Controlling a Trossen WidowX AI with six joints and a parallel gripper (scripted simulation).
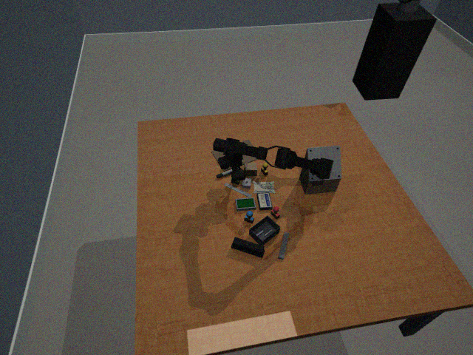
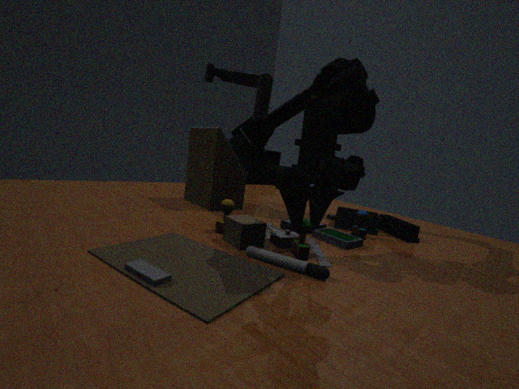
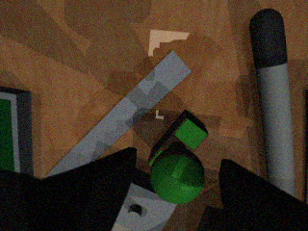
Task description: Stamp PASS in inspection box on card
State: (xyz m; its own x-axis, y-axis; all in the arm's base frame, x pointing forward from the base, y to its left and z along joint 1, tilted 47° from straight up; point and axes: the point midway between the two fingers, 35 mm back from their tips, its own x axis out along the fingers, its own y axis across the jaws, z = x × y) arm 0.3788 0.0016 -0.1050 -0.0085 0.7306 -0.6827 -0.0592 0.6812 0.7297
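The green stamp lies 30 mm below my gripper tip. From my gripper tip the other things lie so: green ink pad (150 mm to the left, 40 mm below, 30 mm behind); card (140 mm behind, 50 mm to the left, 50 mm below); marker (60 mm to the right, 40 mm below, 40 mm ahead).
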